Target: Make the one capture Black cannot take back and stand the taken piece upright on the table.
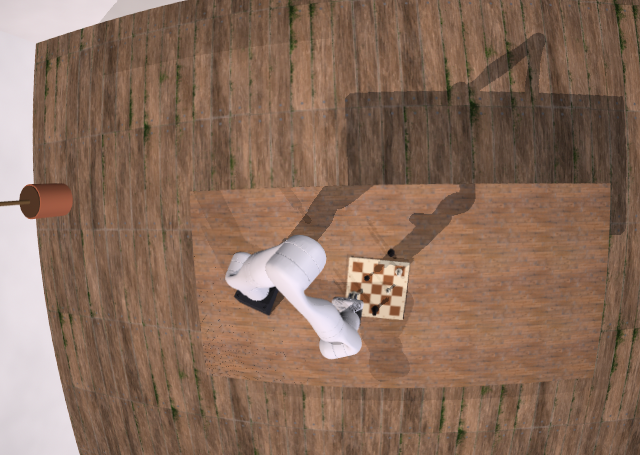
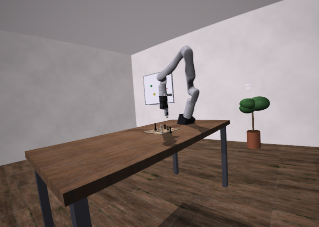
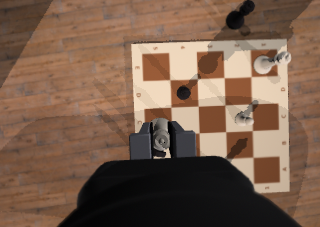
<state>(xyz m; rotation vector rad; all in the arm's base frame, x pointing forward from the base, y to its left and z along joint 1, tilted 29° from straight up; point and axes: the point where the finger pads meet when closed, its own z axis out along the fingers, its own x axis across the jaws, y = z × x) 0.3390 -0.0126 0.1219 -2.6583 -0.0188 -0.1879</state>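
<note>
The black pawn is 120 mm below my hand, 40 mm to the left of it and 30 mm ahead of it. Round my hand: chessboard (140 mm below, 80 mm ahead); then white pawn (120 mm below, 120 mm ahead); then tall black piece (110 mm below, 80 mm to the right, 80 mm ahead).
</note>
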